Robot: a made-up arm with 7 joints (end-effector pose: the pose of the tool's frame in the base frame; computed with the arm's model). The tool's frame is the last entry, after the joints. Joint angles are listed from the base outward.
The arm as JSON. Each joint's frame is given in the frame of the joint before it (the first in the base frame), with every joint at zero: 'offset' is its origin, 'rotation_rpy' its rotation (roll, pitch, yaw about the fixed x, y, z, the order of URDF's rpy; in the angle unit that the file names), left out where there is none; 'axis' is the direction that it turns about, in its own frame. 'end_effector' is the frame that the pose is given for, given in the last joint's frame.
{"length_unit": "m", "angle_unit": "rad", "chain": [
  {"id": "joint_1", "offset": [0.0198, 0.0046, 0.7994], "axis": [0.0, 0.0, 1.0]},
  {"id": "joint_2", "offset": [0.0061, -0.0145, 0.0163], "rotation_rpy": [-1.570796, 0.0, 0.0], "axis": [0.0, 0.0, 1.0]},
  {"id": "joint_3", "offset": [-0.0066, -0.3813, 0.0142], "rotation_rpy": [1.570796, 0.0, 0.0], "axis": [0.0, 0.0, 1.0]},
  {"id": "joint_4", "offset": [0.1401, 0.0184, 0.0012], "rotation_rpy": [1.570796, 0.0, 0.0], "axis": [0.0, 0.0, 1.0]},
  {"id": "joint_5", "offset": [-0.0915, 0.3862, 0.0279], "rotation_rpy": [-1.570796, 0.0, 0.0], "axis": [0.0, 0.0, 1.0]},
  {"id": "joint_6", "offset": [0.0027, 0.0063, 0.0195], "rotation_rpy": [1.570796, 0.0, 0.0], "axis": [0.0, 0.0, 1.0]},
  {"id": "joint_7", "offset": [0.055, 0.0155, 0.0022], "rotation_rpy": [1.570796, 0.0, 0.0], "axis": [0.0, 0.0, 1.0]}
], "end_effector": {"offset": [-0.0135, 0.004, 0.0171], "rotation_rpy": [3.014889, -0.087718, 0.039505]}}
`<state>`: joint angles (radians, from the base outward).
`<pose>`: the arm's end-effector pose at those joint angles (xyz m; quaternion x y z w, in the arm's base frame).
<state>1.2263 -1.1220 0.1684 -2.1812 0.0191 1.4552 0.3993</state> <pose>-0.0418 0.0957 1.3859 0.0303 -0.1625 0.4193 0.8927</pose>
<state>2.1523 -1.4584 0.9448 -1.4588 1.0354 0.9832 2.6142</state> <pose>-0.1333 -0.6615 1.1827 0.1171 0.0492 0.4158 0.9005</pose>
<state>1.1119 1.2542 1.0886 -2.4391 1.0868 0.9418 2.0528</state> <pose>-0.3206 0.3495 0.6587 -0.9668 0.2388 0.0906 0.0043</pose>
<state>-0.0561 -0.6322 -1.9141 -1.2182 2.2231 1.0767 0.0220</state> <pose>-0.5148 -0.4570 1.2259 0.4962 -0.7736 -0.0331 0.3927</pose>
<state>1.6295 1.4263 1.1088 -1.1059 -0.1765 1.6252 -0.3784</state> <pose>-0.4626 0.6746 0.6840 0.0412 0.4471 0.8814 0.1466</pose>
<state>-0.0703 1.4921 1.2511 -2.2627 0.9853 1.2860 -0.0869</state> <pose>0.2344 0.4996 0.6703 0.3947 0.8776 0.2598 0.0810</pose>
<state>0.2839 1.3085 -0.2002 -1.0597 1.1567 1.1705 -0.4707</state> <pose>0.7894 0.1353 0.5288 0.4580 0.4329 0.1480 0.7621</pose>
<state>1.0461 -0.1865 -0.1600 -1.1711 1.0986 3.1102 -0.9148</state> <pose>0.3006 0.2283 1.5271 0.4357 -0.7270 0.1310 0.5142</pose>
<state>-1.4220 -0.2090 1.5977 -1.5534 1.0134 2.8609 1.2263</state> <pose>0.5593 0.1727 1.3241 0.5952 -0.1529 -0.5623 0.5533</pose>
